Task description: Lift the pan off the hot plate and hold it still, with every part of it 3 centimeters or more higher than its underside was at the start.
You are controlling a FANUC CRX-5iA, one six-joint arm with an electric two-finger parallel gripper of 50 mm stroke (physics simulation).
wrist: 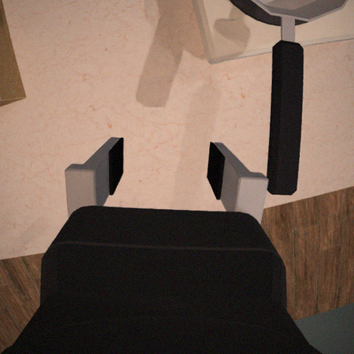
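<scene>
The pan point(309, 7) shows in part at the top right, a grey body whose upper part is cut off by the frame edge. Its long black handle point(286, 117) points down the view, towards the table's front edge. The pan is over the pale hot plate point(260, 53), of which a corner and front edge show; a dark ring point(252, 13) shows under the pan's rim. My gripper point(165, 157) is open, with nothing between its fingers. It is to the left of the handle, whose lower end shows just beside the right finger. The height between fingers and handle is hard to tell.
A wooden-sided block or box point(11, 65) stands at the upper left edge. The pale speckled table top point(150, 120) ends at a slanting front edge, with brown wooden floor point(315, 240) beyond it. Shadows lie on the table left of the hot plate.
</scene>
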